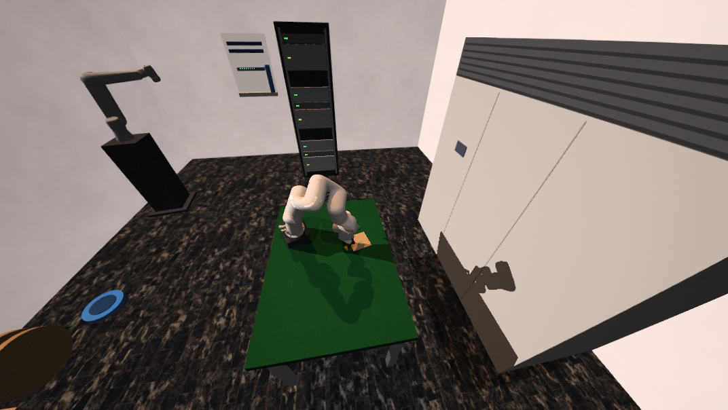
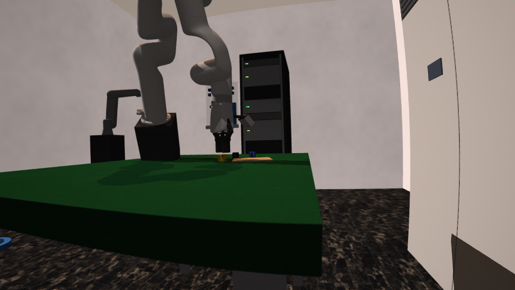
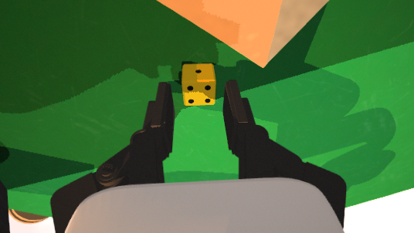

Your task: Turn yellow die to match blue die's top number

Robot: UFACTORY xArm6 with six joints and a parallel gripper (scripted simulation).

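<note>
The yellow die is 40 mm below my hand. Also, from my hand: black die: 20 mm ahead, 150 mm to the left, 40 mm below; then blue die: 90 mm ahead, 170 mm to the left, 40 mm below; then mat: 100 mm ahead, 40 mm to the left, 50 mm below.
</note>
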